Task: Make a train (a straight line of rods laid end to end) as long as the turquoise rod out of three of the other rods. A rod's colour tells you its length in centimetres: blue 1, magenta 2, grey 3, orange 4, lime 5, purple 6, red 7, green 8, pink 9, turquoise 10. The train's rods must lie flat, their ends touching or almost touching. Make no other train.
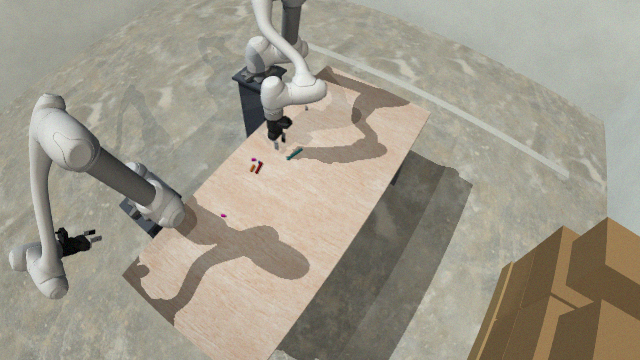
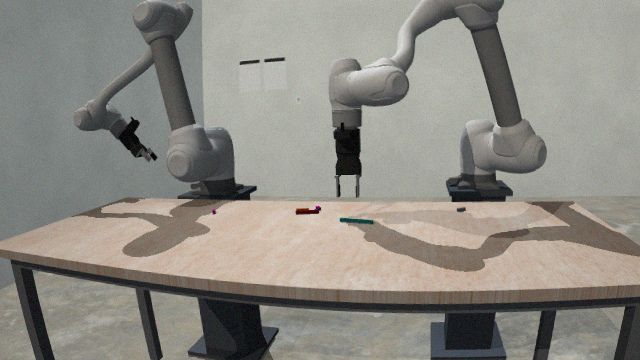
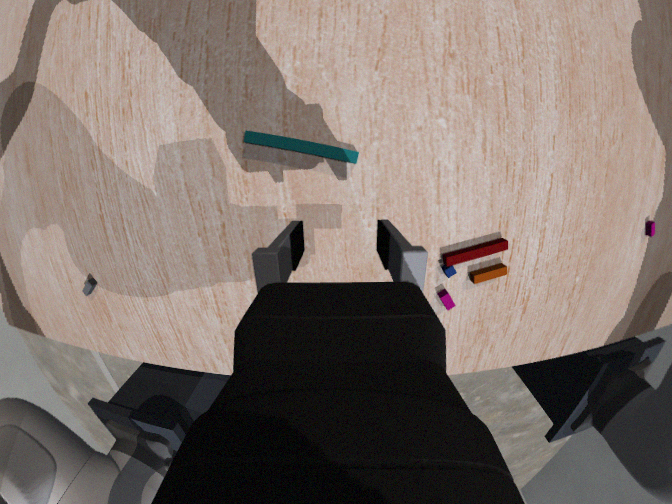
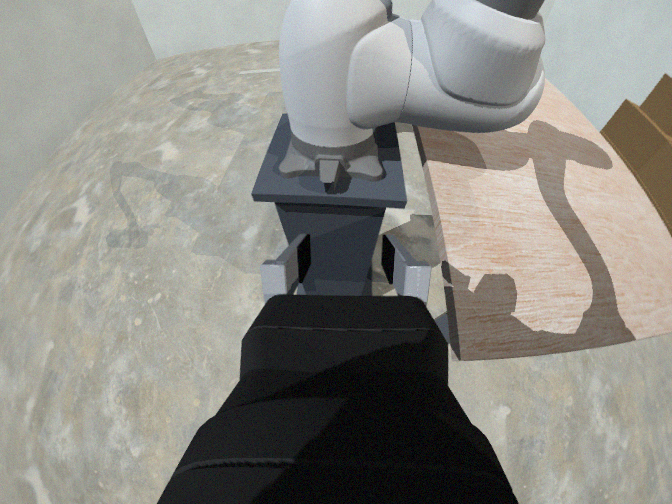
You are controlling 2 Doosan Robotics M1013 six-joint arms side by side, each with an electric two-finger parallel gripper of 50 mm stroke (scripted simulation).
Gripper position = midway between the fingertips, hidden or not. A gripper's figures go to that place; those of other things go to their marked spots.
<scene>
The left gripper (image 3: 340, 235): 0.16 m from the lens. A turquoise rod (image 3: 264, 139): 0.22 m from the lens. A red rod (image 3: 459, 256): 0.25 m from the lens. An arm pedestal (image 3: 553, 382): 0.76 m from the lens. The marked spots on the arm pedestal and the red rod are 0.56 m apart.
</scene>
